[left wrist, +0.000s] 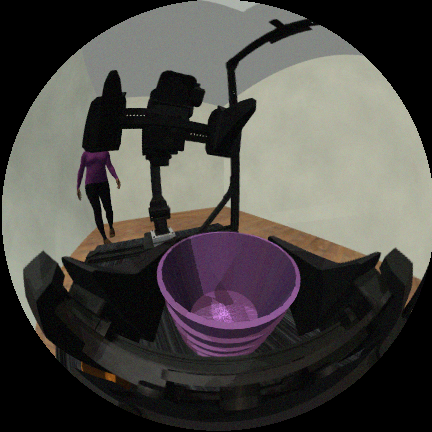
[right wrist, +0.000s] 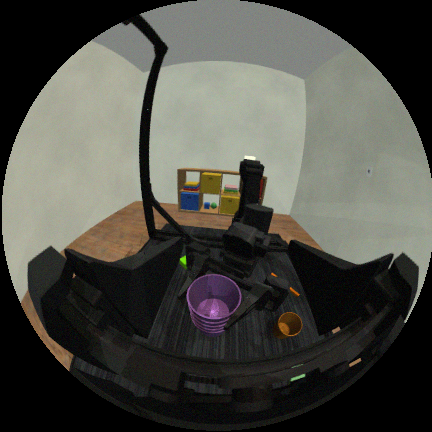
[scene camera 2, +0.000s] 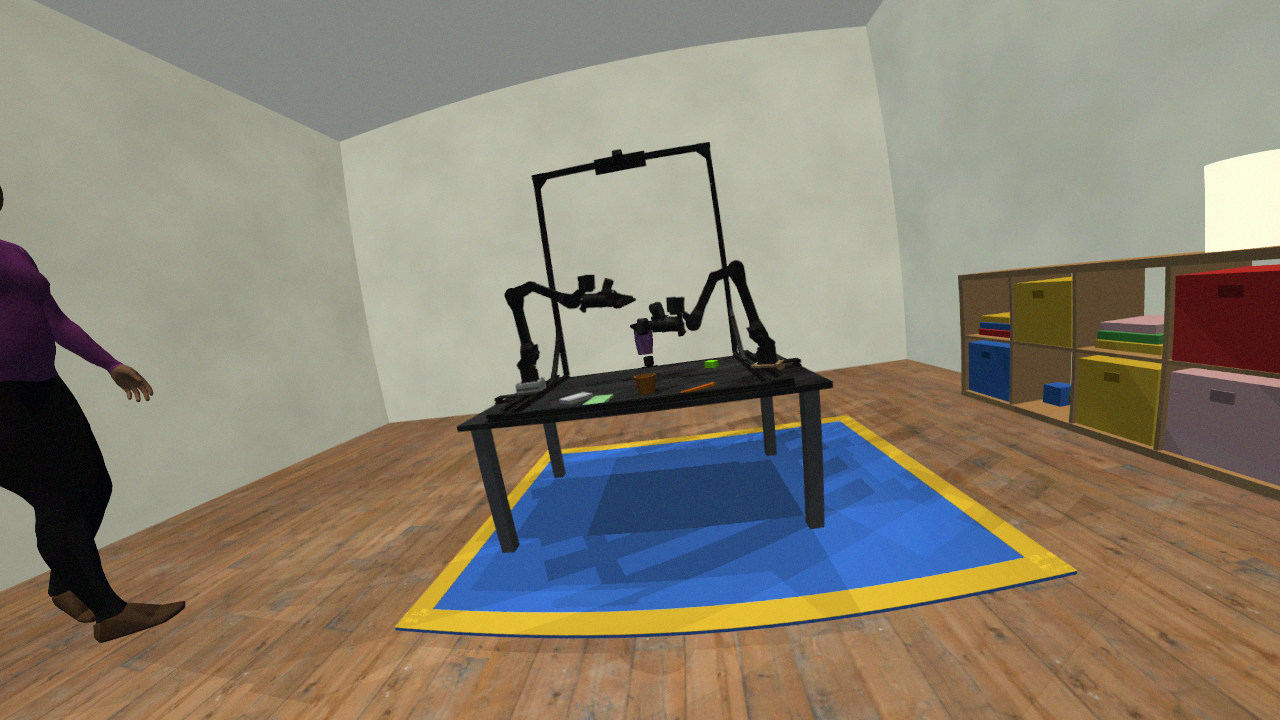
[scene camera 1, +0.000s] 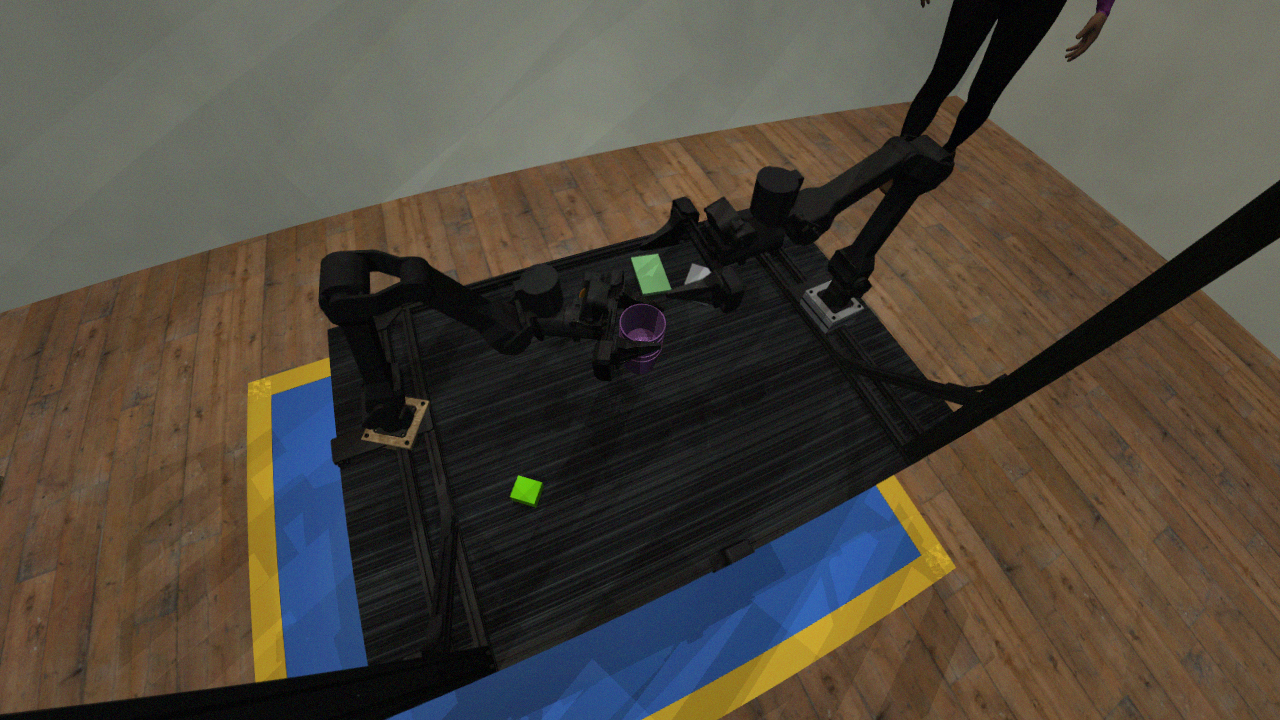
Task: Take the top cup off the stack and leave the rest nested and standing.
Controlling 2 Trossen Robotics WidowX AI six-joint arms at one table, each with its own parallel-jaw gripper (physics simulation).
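Frame: origin at the left arm's base, x ahead, y left, z up, level; millimetres.
Seen in the pictures: left gripper, fingertip midpoint: (left wrist: 224,241) (right wrist: 198,313) (scene camera 2: 635,325) (scene camera 1: 662,327); right gripper, fingertip midpoint: (left wrist: 191,78) (right wrist: 237,244) (scene camera 2: 634,298) (scene camera 1: 652,271); left arm's base, origin of the base link: (scene camera 2: 767,362) (scene camera 1: 395,419); right arm's base, origin of the base link: (left wrist: 161,231) (scene camera 2: 530,381) (scene camera 1: 835,299).
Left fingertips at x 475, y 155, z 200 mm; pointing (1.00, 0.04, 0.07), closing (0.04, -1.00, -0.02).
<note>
Offsets run from my left fingertips to a thing's top centre. Level surfaces: height alone.
A stack of nested purple cups @[dy -3, dx -35, dz +8 mm] (scene camera 1: 642,315) (scene camera 2: 643,340) (left wrist: 228,324) (right wrist: 214,284) is upright, with several rims close together below the top one. In scene camera 2 the stack hangs above the black table @[dz -229 mm] (scene camera 1: 698,447) (scene camera 2: 537,407). My left gripper (scene camera 1: 646,325) (scene camera 2: 638,327) (left wrist: 224,241) (right wrist: 199,313) is shut on the top cup, one finger on each side. The lower cups are still nested in it and raised with it. My right gripper (scene camera 1: 655,272) (scene camera 2: 632,299) (left wrist: 191,78) is open and empty, above and to one side of the stack.
An orange cup @[dy +176, dx -148, dz -169 mm] (scene camera 2: 644,384) (right wrist: 290,325) and an orange stick @[dy +139, dx -328, dz -220 mm] (scene camera 2: 699,386) (right wrist: 295,291) lie near the left arm. A pale green slab @[dy +316, dx -38, dz -220 mm] (scene camera 2: 597,399) and a white piece @[dy +306, dx +83, dz -215 mm] (scene camera 2: 575,396) lie beyond. A bright green block @[dy -242, dx -194, dz -202 mm] (scene camera 1: 526,490) (scene camera 2: 710,363) sits apart.
</note>
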